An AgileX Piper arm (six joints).
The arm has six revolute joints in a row. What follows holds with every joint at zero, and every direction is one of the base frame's.
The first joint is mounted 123 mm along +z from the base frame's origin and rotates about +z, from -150 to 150 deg.
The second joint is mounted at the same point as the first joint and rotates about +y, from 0 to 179.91 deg.
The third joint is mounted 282.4 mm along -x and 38.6 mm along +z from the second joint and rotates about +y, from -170 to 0 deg.
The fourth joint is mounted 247.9 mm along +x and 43.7 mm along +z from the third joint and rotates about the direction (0.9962, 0, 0.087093), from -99.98 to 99.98 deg.
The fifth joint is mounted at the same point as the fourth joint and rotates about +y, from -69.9 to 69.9 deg.
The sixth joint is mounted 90.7 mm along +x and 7.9 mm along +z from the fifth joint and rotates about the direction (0.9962, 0, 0.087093), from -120 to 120 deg.
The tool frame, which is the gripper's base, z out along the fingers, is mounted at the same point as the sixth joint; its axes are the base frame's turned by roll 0, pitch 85.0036 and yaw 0 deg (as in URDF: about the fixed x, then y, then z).
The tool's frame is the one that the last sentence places.
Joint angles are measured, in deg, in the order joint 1, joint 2, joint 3, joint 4, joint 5, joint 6. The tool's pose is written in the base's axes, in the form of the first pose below.
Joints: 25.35, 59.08, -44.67, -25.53, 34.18, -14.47
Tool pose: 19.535, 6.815, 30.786, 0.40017, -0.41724, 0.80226, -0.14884
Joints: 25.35, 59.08, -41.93, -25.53, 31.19, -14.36
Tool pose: 19.390, 6.937, 29.575, 0.40166, -0.42479, 0.79876, -0.14211
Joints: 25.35, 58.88, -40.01, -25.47, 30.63, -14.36
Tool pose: 19.091, 6.836, 28.642, 0.39238, -0.42920, 0.80139, -0.13999
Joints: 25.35, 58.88, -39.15, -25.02, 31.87, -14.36
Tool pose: 18.843, 6.676, 28.035, 0.37597, -0.42907, 0.80947, -0.13891
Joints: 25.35, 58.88, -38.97, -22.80, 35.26, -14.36
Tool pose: 18.441, 6.482, 27.541, 0.34788, -0.41921, 0.82853, -0.12954
